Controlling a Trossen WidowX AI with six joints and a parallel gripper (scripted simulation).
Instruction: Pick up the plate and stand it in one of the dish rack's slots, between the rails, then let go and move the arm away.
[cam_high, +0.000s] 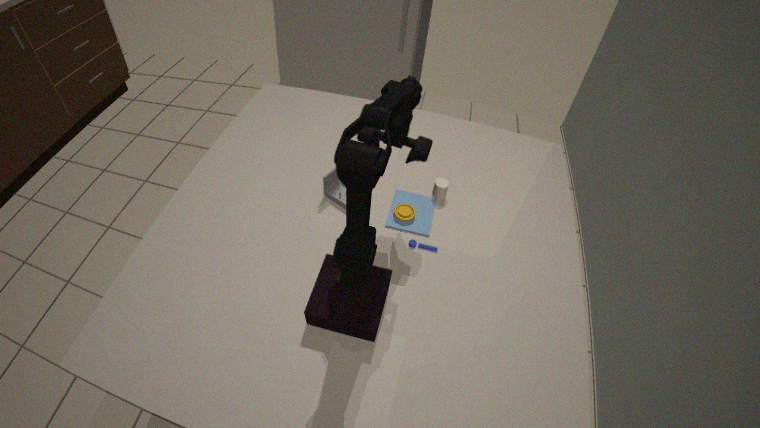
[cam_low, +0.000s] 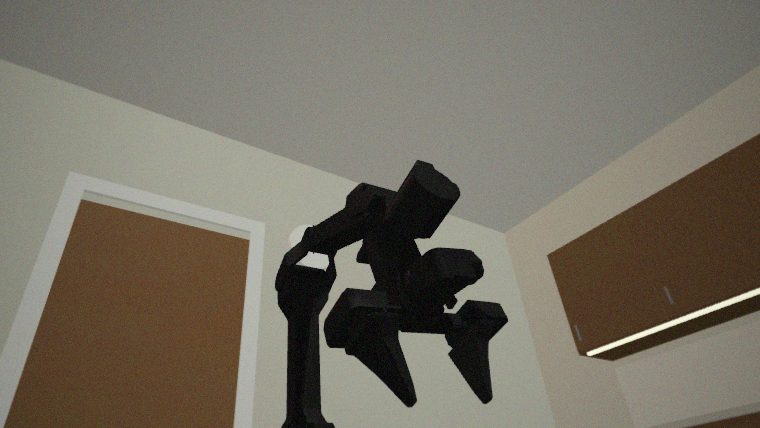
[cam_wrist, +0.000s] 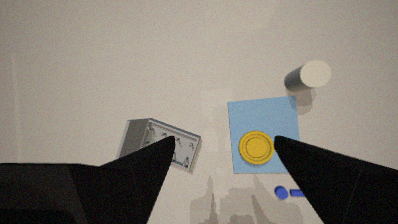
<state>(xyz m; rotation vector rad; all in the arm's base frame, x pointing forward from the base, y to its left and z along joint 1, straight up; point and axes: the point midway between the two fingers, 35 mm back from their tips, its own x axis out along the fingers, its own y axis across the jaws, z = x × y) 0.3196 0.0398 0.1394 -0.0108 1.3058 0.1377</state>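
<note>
Now: the yellow plate 4 cm behind my gripper tip, 7 cm to the right of it and 16 cm below it. The rest, counted from my gripper tip: light blue mat 2 cm behind, 9 cm to the right, 17 cm below; then white cup 10 cm ahead, 14 cm to the right, 15 cm below; then grey dish rack 5 cm behind, 11 cm to the left, 15 cm below.
</note>
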